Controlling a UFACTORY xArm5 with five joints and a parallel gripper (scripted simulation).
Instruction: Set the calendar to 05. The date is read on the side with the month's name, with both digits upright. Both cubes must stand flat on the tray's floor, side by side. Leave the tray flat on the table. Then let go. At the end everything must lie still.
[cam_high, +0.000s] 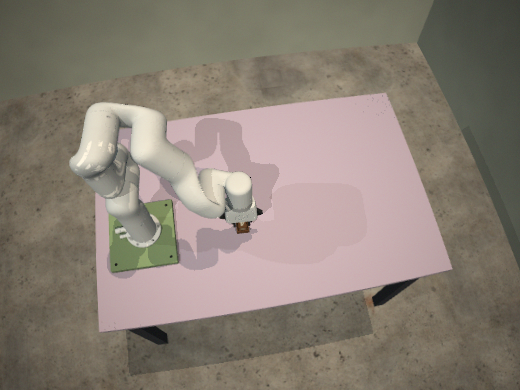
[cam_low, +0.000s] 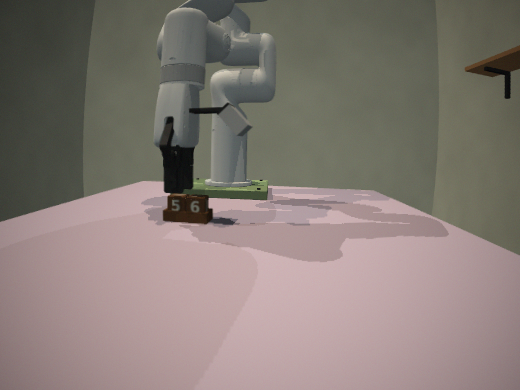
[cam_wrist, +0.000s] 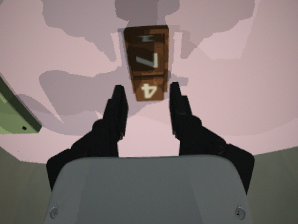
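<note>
My gripper is now 4 cm above the cube. Also, from my hand: brown calendar tray: 2 cm to the left, 6 cm below.
</note>
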